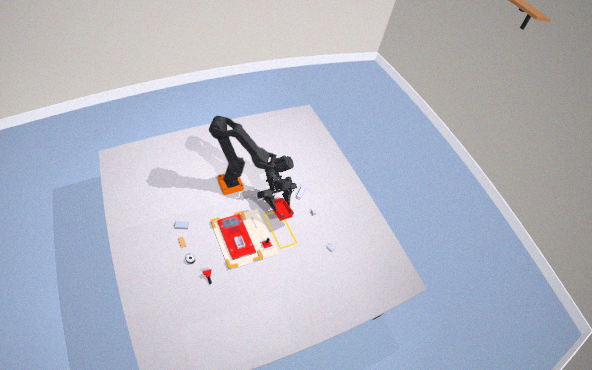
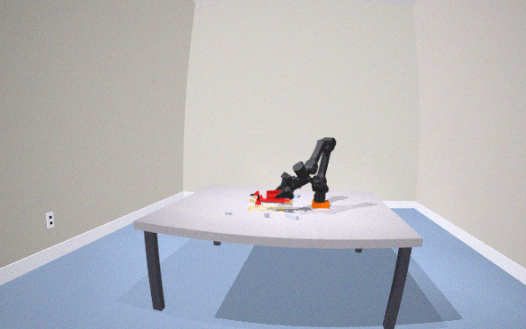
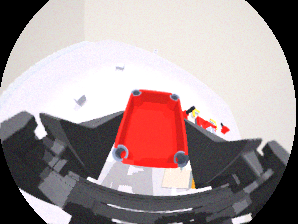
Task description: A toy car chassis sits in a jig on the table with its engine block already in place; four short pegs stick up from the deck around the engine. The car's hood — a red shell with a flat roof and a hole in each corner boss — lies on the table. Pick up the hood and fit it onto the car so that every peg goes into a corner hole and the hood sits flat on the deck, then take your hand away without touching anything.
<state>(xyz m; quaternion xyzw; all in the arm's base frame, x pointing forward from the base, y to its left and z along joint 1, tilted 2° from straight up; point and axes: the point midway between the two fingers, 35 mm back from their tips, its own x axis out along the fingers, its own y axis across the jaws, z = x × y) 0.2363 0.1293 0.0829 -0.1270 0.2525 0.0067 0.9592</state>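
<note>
The red hood lies 10 mm behind my gripper tip and 10 mm below it. Round my gripper tip: cream jig board (30 mm ahead, 210 mm to the right, 80 mm below); wheel (30 mm ahead, 450 mm to the right, 80 mm below); black stem (90 mm ahead, 110 mm to the right, 50 mm below).
</note>
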